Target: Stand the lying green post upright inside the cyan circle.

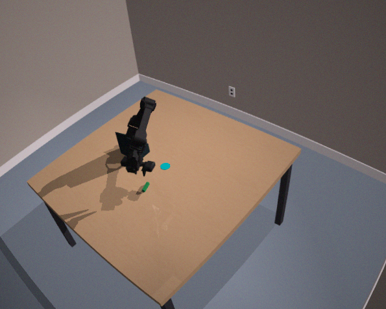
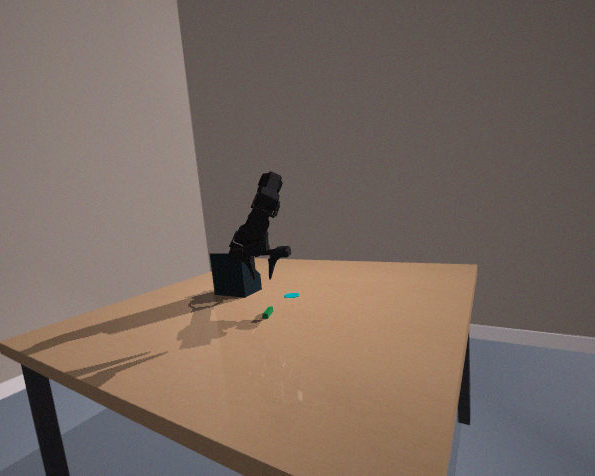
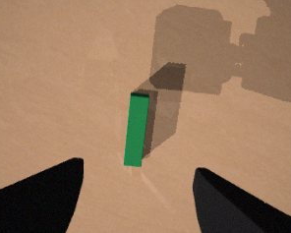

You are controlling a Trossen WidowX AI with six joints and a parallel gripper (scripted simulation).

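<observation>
Right now the green post is 10 mm behind my gripper tip, 20 mm to the left of it and 120 mm below it. Round my gripper tip: cyan circle: 20 mm behind, 220 mm to the left, 120 mm below.
</observation>
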